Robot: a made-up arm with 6 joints.
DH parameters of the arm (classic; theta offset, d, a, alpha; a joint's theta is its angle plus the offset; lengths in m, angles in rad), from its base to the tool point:
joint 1: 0 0.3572 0 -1.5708
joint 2: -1.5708 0 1.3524 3.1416
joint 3: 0 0 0 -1.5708
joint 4: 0 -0.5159 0 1.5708
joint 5: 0 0.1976 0 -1.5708
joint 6: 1.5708 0 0 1.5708
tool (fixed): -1.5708 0 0 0
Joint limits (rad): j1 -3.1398..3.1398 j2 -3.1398..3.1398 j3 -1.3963..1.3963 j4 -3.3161..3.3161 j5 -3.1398..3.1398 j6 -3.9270..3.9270
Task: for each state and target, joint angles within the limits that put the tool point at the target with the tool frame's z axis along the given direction. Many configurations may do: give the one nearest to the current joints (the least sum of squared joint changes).
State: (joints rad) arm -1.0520 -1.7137 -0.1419 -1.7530 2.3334 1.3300
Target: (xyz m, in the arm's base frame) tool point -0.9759 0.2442 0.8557 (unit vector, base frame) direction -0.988 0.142 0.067
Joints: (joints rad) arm -0.1961 -1.5187 -0.2722 -1.8231 2.2117 1.2483
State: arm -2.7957 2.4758 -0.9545 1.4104 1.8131 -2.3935
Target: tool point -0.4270 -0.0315 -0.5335 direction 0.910 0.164 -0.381
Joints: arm -2.9578 2.3376 -1.2468 1.3303 1.8342 -2.3409
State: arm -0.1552 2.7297 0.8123 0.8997 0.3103 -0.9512
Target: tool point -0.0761 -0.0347 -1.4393 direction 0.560 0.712 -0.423
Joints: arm 0.0256 2.9758 0.4683 1.4044 0.2623 -0.5925
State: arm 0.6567 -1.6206 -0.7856 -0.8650 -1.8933 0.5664
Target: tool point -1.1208 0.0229 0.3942 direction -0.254 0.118 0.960
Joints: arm -0.1187 -1.9368 -0.3332 -0.9808 -1.5108 0.2458
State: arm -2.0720 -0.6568 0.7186 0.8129 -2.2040 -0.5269
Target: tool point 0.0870 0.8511 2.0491 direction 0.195 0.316 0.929
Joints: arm -1.7766 -0.5064 1.1004 1.1050 -1.3066 -0.2271
